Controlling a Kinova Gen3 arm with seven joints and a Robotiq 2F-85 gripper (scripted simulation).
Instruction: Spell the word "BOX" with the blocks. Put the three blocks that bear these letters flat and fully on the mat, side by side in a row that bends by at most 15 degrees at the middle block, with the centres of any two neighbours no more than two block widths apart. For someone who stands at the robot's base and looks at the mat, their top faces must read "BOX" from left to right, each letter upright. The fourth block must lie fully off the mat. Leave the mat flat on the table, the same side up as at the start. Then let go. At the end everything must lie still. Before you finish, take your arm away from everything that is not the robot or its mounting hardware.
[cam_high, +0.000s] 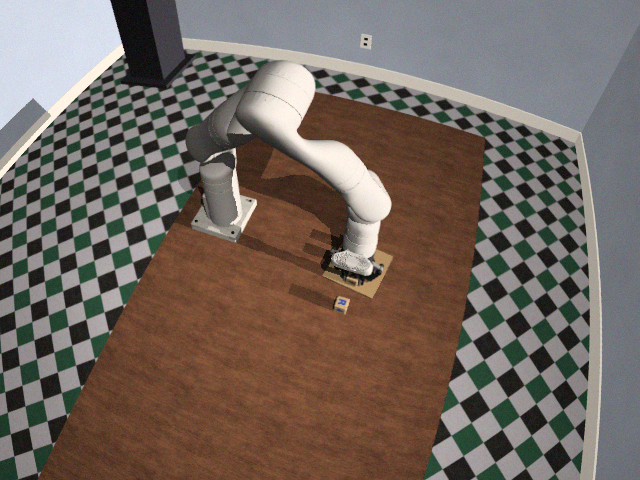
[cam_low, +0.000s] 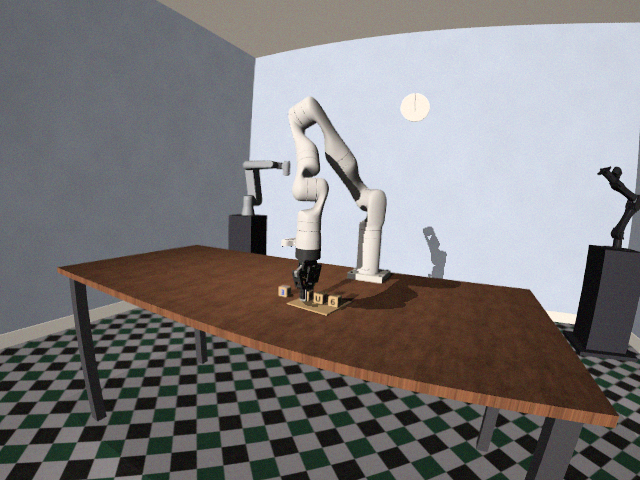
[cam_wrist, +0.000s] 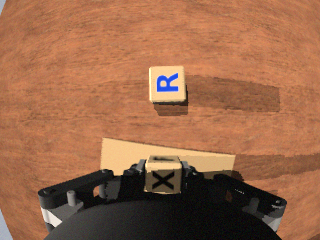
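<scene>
My gripper is now 50 mm to the right of the tan mat and 20 mm above it.
</scene>
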